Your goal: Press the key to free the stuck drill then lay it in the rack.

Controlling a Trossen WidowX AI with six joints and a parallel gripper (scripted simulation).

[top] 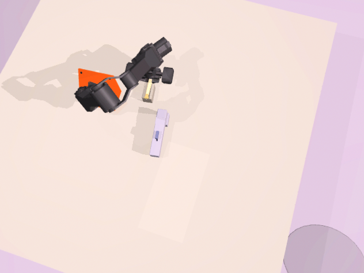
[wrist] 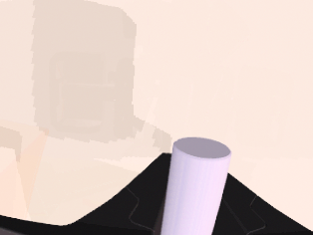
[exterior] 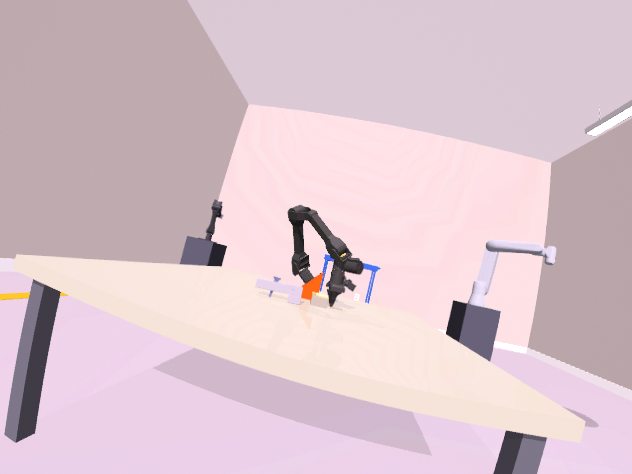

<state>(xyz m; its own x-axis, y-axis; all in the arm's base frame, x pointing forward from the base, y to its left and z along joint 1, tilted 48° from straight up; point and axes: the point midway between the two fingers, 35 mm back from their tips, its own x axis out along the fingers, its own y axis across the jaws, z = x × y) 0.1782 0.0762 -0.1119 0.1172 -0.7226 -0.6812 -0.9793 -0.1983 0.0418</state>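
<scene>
The rack is 50 mm to the right of my gripper tip, 10 mm ahead of it and 10 mm above it. The rest, counted from my gripper tip: small blue key (230 mm to the right, 110 mm ahead, 40 mm above).
</scene>
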